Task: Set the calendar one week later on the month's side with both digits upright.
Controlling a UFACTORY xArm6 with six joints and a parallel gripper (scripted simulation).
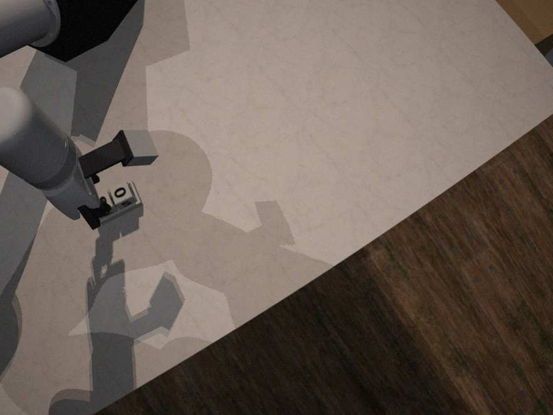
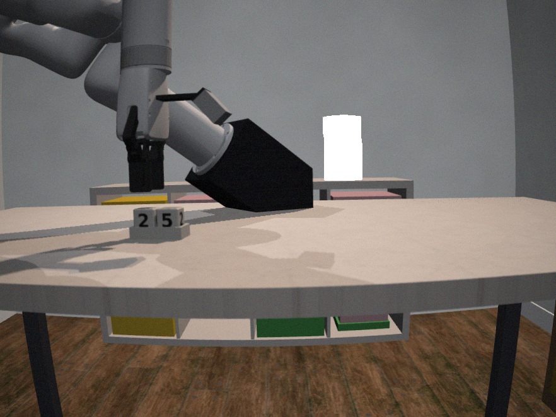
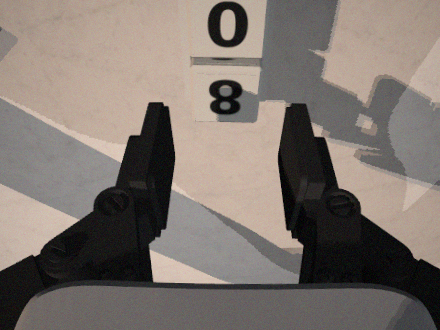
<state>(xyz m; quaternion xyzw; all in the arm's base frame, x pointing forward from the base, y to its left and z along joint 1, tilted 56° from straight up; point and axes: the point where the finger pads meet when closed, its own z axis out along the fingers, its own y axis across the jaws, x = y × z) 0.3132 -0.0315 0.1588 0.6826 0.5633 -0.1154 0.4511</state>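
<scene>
Right now my hand is 6 cm above the white cube. From my hand the other things lie so: grey tray (2 cm to the left, 8 cm below).
</scene>
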